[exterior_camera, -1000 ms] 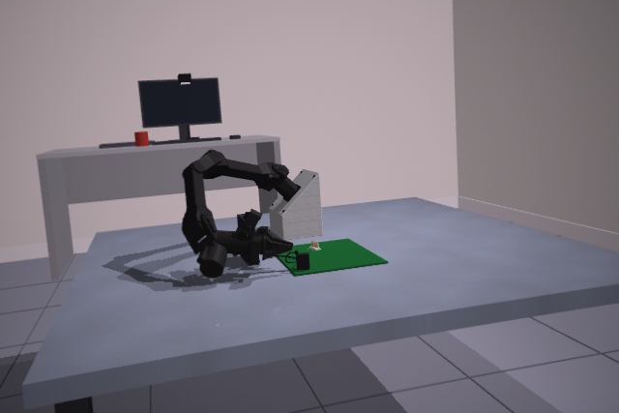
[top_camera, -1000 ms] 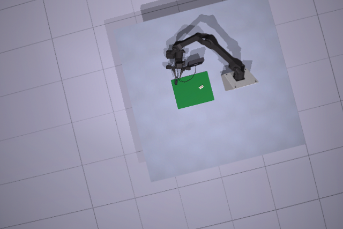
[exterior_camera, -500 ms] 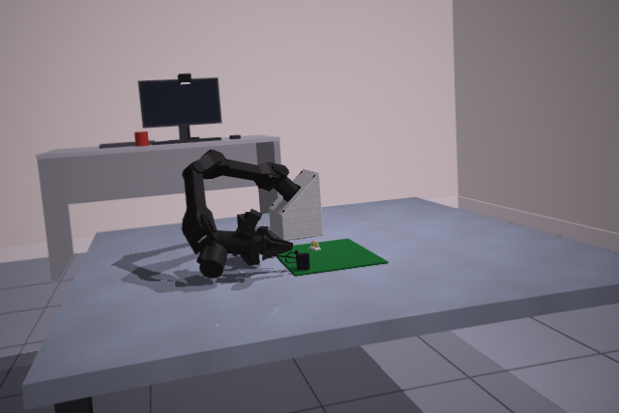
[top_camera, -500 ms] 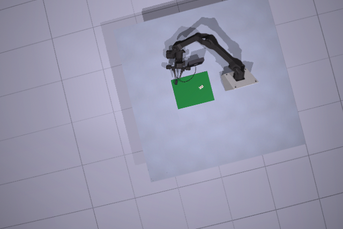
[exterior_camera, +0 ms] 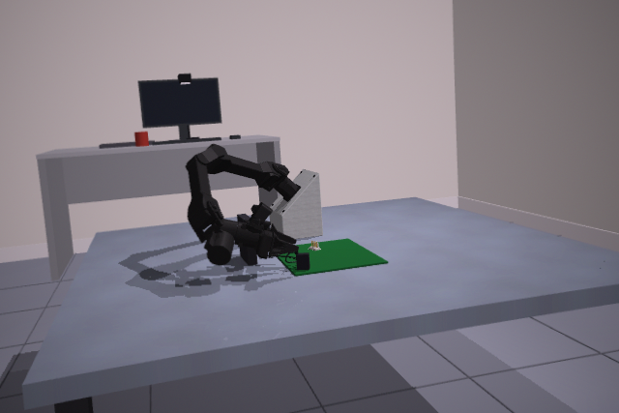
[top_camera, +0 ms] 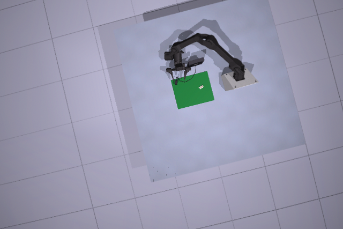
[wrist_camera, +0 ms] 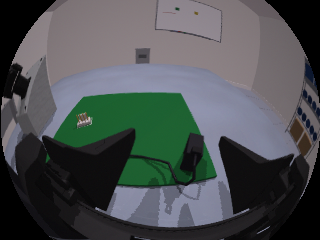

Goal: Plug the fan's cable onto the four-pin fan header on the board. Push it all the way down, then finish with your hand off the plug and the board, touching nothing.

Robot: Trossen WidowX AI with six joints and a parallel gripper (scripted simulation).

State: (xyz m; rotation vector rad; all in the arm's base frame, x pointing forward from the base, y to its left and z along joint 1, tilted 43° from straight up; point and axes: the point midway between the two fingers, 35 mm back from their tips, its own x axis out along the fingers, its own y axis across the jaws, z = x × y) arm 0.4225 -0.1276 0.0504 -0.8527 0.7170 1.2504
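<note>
The black fan plug is 40 mm below my gripper tip, 20 mm ahead of it and 10 mm to the left of it. The rest, counted from my gripper tip: four-pin header 170 mm behind, 90 mm to the left, 60 mm below; black fan 160 mm behind, 100 mm to the right; green board 100 mm to the left, 90 mm behind, 70 mm below.
</note>
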